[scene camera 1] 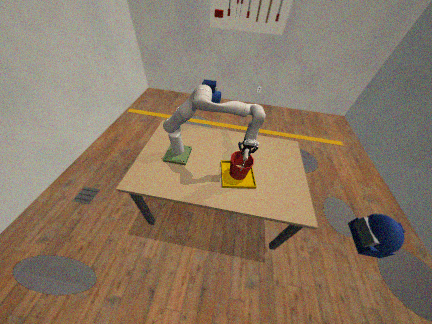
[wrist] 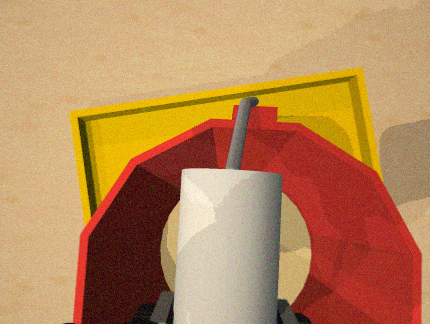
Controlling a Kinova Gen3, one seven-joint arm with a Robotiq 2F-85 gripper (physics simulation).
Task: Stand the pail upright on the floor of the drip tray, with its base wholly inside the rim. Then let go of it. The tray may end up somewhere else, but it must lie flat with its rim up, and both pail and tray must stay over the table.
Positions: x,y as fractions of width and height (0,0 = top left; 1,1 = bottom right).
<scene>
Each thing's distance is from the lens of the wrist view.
red pail (wrist: 0.80,0.75): 30 cm
yellow drip tray (wrist: 0.78,0.33): 40 cm
The marked spots on the yellow drip tray and the red pail are 15 cm apart.
</scene>
